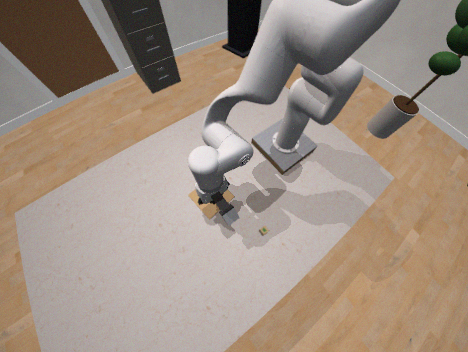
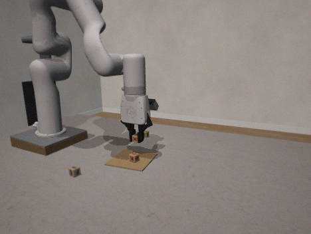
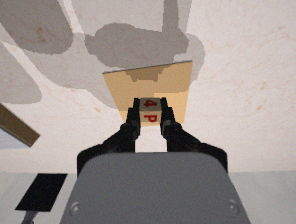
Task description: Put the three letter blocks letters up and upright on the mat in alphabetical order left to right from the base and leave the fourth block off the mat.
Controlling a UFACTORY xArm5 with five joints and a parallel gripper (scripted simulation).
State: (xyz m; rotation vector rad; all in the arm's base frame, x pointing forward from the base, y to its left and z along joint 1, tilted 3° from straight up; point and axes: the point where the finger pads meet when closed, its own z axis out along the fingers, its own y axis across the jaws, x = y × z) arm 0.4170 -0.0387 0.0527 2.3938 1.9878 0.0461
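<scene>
Right now the tan mat is 4 cm to the right of my hand and 7 cm below it. Round my hand: blue-lettered block 13 cm behind, 19 cm to the right, 6 cm below.
</scene>
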